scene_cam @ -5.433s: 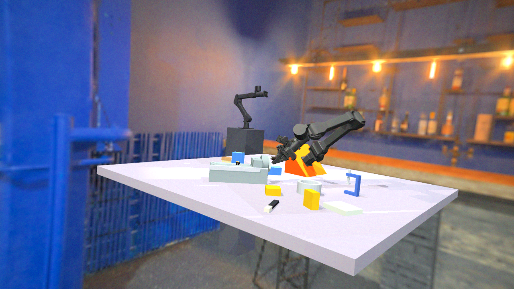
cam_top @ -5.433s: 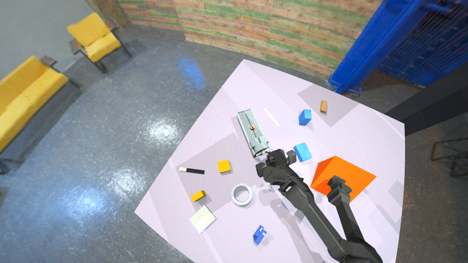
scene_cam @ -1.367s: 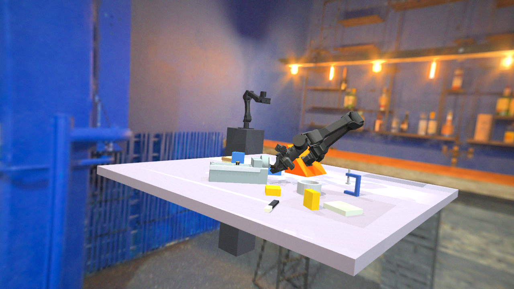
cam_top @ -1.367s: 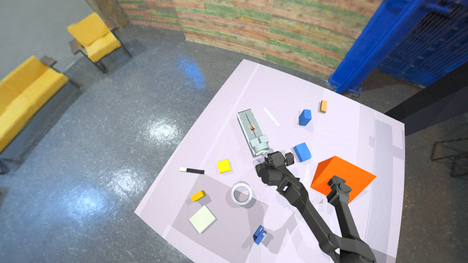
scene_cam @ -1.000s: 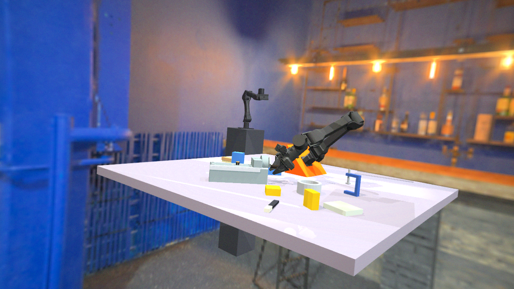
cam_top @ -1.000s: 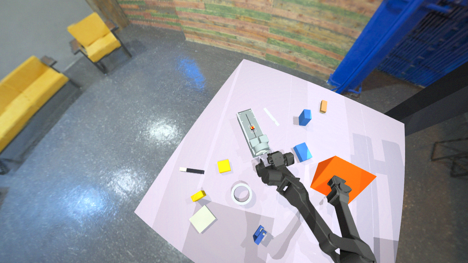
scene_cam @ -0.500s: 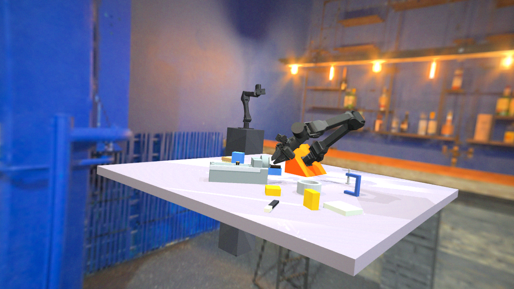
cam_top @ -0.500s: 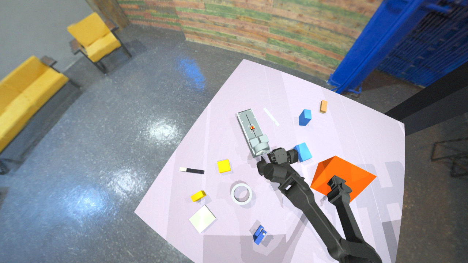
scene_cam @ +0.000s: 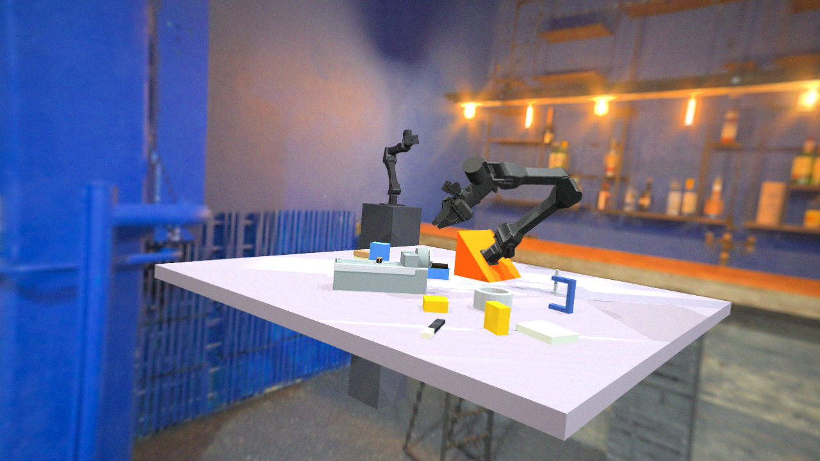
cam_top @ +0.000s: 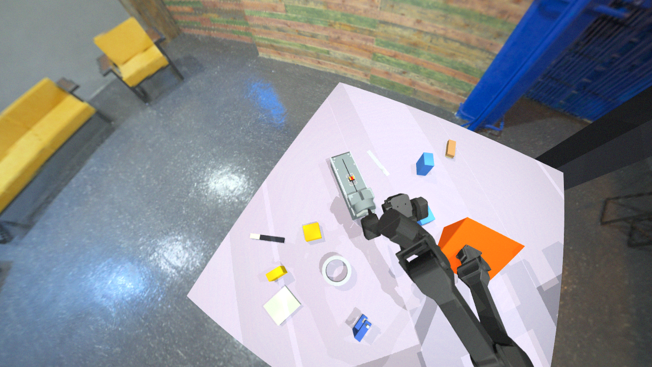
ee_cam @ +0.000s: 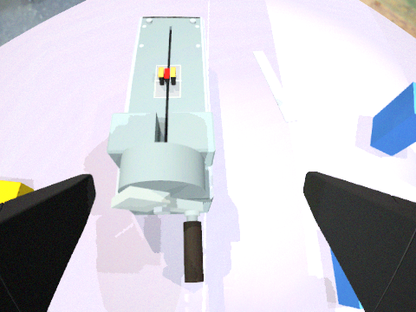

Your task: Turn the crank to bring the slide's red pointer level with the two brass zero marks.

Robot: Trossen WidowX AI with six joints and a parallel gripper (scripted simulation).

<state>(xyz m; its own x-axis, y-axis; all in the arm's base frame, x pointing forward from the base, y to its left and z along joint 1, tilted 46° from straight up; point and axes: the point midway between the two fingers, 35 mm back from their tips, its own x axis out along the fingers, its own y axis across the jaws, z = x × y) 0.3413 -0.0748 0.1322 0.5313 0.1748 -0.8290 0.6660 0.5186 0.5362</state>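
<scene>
Right now the brown crank handle is 10 mm behind my gripper tip, 20 mm to the left of it and 120 mm below it. Round my gripper tip: metal strip 80 mm ahead, 250 mm to the right, 190 mm below; then blue clamp 130 mm behind, 350 mm to the left, 140 mm below; then red pointer 140 mm ahead, 80 mm to the right, 110 mm below.
</scene>
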